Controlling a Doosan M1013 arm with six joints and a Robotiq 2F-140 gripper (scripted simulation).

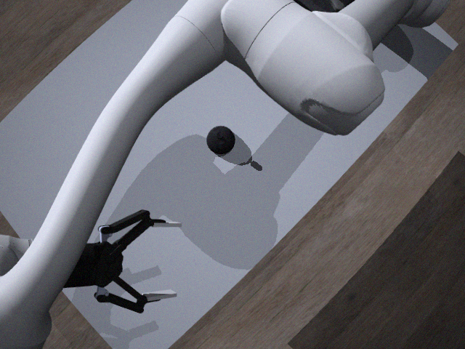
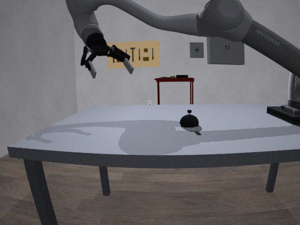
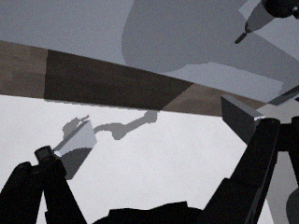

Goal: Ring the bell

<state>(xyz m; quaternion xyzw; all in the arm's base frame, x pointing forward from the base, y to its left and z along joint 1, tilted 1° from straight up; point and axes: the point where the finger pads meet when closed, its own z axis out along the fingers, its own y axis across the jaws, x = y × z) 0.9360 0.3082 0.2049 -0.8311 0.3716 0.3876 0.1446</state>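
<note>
The bell button lies 28 cm behind my hand, 18 cm below it and 17 cm to the right of it. From my hand the other things lie so: black dome bell 28 cm behind, 20 cm below, 17 cm to the right.
</note>
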